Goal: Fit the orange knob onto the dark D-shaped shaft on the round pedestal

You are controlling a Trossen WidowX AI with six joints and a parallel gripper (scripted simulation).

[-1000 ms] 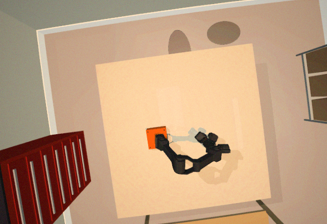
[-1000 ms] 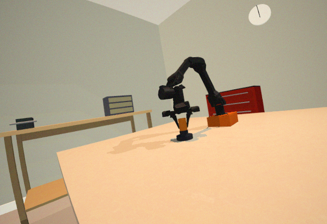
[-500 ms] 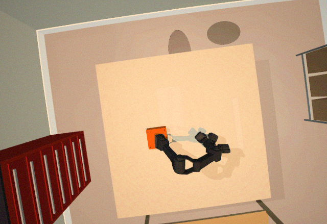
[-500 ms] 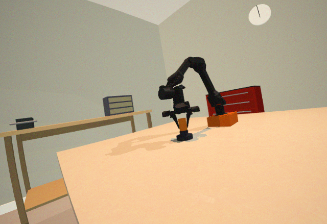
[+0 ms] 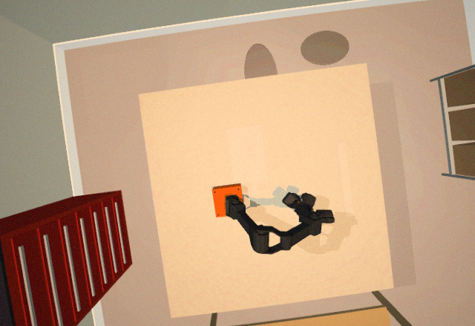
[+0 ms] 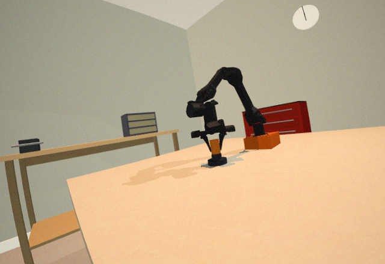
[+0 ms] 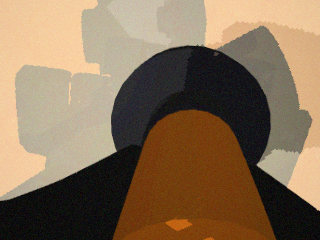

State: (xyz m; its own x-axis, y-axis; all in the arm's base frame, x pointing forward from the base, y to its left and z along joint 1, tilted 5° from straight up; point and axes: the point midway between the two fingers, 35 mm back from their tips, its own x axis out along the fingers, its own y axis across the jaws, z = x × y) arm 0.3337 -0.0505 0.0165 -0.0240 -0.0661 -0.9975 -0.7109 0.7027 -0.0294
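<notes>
Right now my gripper tip is 20 mm below the orange knob. Round my gripper tip: dark round pedestal: 20 mm below.
</notes>
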